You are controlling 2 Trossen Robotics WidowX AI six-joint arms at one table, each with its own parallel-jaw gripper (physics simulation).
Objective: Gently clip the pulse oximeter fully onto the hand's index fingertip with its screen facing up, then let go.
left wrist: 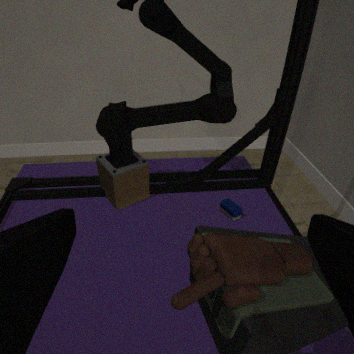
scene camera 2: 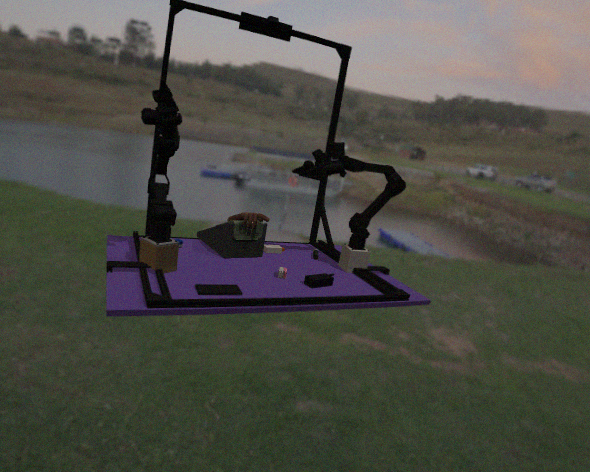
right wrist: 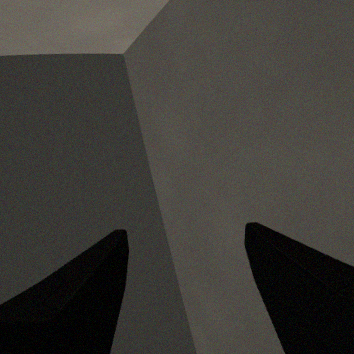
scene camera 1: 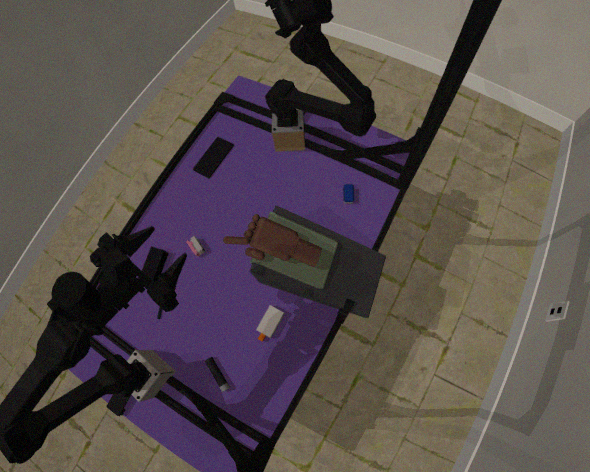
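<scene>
A small white-and-pink piece, which looks like the pulse oximeter, lies on the purple table off the hand's fingertips. The brown hand rests on a green pad, with its bare index finger extended past the pad's edge. My left gripper is wide open and empty, high above the table. In scene camera 1 it appears left of the oximeter. My right gripper is partly open and empty, raised far from the hand and facing the walls. The oximeter's screen cannot be made out.
A dark grey wedge block carries the pad. A blue block, a white box with an orange end, a black cylinder, a flat black slab and a black box lie around. Black frame bars border the table.
</scene>
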